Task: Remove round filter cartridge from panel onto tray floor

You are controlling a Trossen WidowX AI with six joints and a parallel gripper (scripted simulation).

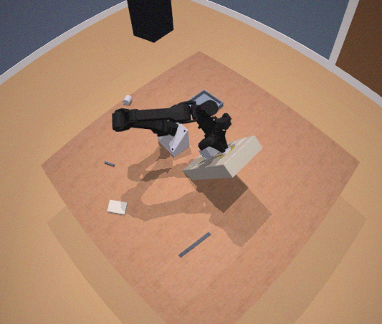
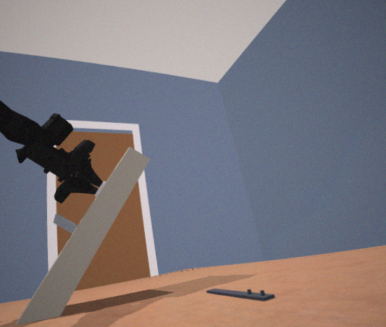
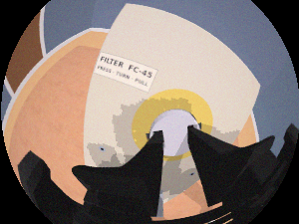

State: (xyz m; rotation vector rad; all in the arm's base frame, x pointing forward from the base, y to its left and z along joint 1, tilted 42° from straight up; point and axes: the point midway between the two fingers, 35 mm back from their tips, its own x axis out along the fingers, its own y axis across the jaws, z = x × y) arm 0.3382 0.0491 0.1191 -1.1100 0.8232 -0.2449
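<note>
My gripper tip is 8 cm above the beige service panel and 3 cm past it. Round my gripper tip: round white filter cartridge (1 cm below, 1 cm ahead); then beige block (41 cm to the right, 31 cm behind, 26 cm below); then blue-grey tray (35 cm behind, 33 cm to the left, 25 cm below).
</note>
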